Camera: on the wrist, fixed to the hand. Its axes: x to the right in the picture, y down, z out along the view.
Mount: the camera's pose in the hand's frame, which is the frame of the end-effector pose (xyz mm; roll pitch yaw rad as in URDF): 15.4 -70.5 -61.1 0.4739 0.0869 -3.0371
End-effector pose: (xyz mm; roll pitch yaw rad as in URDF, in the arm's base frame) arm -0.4 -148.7 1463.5 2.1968 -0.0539 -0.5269
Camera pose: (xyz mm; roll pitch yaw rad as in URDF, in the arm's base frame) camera 59.6 -78.5 1443.0 -1.7367 0.0868 2.4826
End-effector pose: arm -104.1 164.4 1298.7 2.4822 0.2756 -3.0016
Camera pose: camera -107.2 69.9 1299.4 -1.9742 -0.2779 -0.0012
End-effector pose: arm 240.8 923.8 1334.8 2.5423 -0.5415 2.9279
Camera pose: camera 213.6 834.9 1351.9 -2.1523 0.5230 -0.3699
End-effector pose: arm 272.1 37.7 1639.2 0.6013 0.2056 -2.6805
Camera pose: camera 264.6 60.3 1547.7 -0.1371 -0.0747 0.4978
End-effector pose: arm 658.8 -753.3 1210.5 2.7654 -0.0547 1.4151
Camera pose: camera 574.0 -726.1 1242.2 -2.3003 0.0117 -1.8554
